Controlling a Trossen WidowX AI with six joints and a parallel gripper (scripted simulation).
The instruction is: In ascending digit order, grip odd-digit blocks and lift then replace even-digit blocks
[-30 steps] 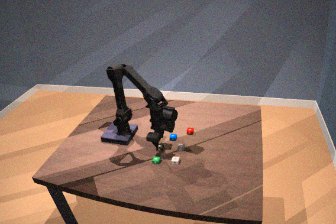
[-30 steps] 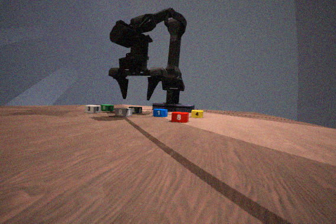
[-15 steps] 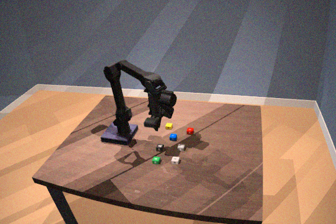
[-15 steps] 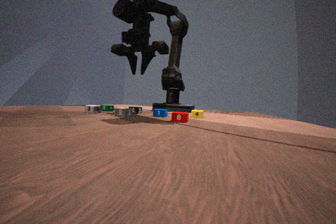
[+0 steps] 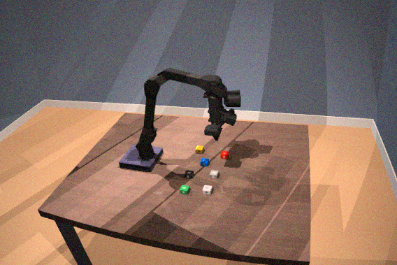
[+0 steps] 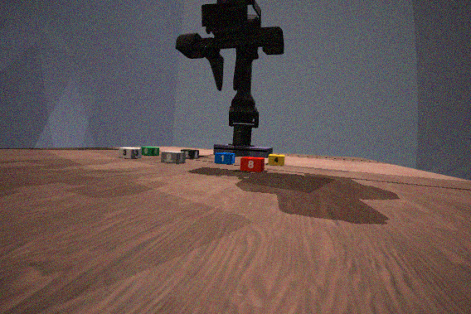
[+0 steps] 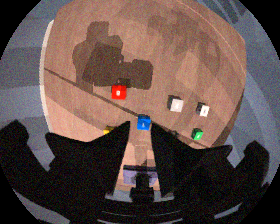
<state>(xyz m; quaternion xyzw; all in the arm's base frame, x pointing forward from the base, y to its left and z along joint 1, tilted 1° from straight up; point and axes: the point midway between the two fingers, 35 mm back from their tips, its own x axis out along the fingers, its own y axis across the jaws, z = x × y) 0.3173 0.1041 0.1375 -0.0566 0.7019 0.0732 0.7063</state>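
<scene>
Right now the red block marked 8 is 1 cm ahead of my gripper tip, 6 cm to the left of it and 12 cm below it. The rest, counted from my gripper tip: yellow block marked 4: 12 cm behind, 6 cm to the left, 12 cm below; then grey block: 2 cm ahead, 9 cm to the right, 12 cm below; then blue block marked 1: 6 cm behind, 3 cm to the right, 12 cm below.
</scene>
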